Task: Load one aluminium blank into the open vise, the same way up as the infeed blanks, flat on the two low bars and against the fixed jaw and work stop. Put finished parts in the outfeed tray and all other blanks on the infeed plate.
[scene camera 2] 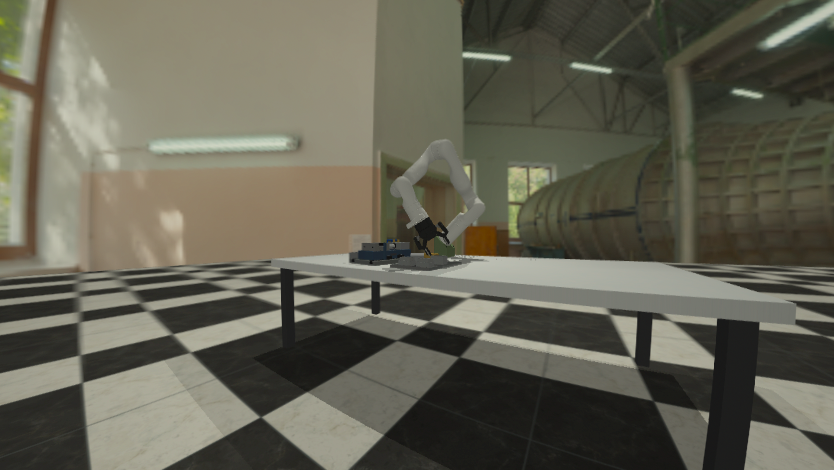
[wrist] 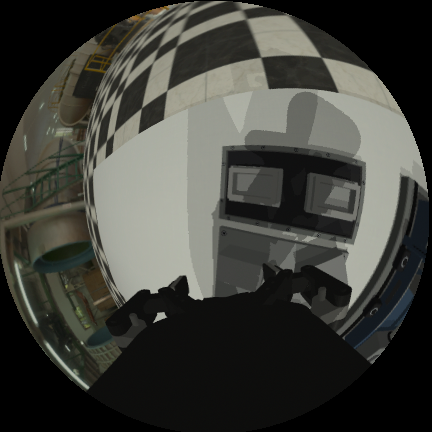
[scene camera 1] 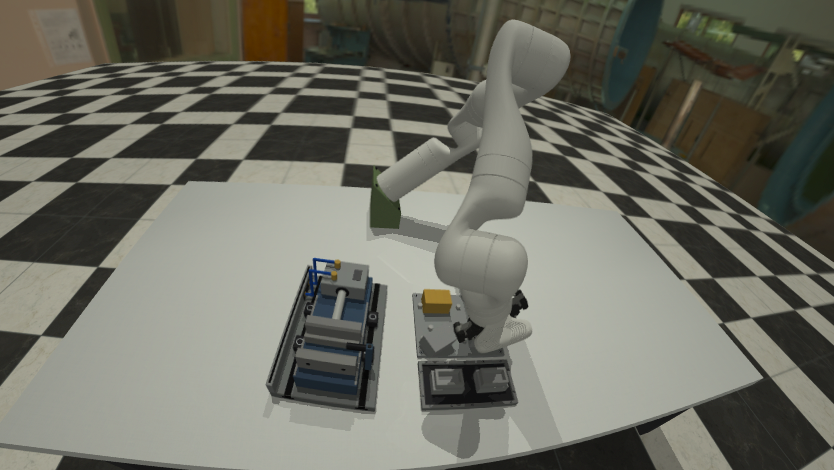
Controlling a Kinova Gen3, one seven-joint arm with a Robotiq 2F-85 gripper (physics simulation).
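Where they show: gripper, fingertip midpoint: [scene camera 2: 439, 250] [wrist: 224, 278]; arm's base at its link origin: [scene camera 1: 386, 188].
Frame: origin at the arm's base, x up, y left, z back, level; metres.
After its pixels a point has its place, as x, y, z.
My gripper [scene camera 1: 493, 318] @(-0.034, 0.220, -0.446) [scene camera 2: 434, 248] @(-0.034, 0.220, -0.446) [wrist: 224, 278] @(-0.034, 0.220, -0.446) is open and empty, low over the infeed plate [scene camera 1: 422, 330] @(-0.093, 0.086, -0.417) [wrist: 228, 234] @(-0.093, 0.245, -0.473); the arm partly hides it in scene camera 1. A grey blank [wrist: 237, 270] @(-0.057, 0.214, -0.444) lies under the fingers on the plate; the arm hides it in scene camera 1. A second grey blank [scene camera 1: 437, 343] @(-0.055, 0.104, -0.474) [wrist: 322, 265] @(-0.057, 0.119, -0.476) lies turned at an angle beside it. The vise [scene camera 1: 326, 382] @(-0.042, -0.098, -0.571) [scene camera 2: 383, 252] @(-0.048, -0.030, -0.525) stands open, with no blank visible between its jaws. Its low bars are not discernible. The outfeed tray [scene camera 1: 424, 402] @(-0.088, 0.075, -0.584) [wrist: 224, 187] @(-0.090, 0.254, -0.538) holds two pocketed parts [scene camera 1: 447, 380] @(-0.074, 0.120, -0.546) [scene camera 1: 491, 379] @(-0.074, 0.208, -0.548) [wrist: 275, 187] @(-0.060, 0.185, -0.545) [wrist: 332, 197] @(-0.074, 0.121, -0.544).
An orange block [scene camera 1: 436, 301] @(-0.057, 0.115, -0.364) sits at the plate's back left corner, with small round pins nearby. Blue pipes with orange nozzles [scene camera 1: 334, 274] @(0.009, -0.103, -0.365) rise at the vise's back left. A dark rod on a blue post [scene camera 1: 368, 356] @(-0.027, -0.029, -0.523) stands at the vise's right. The arm's green base bracket [scene camera 1: 384, 210] @(-0.038, -0.002, -0.058) is behind.
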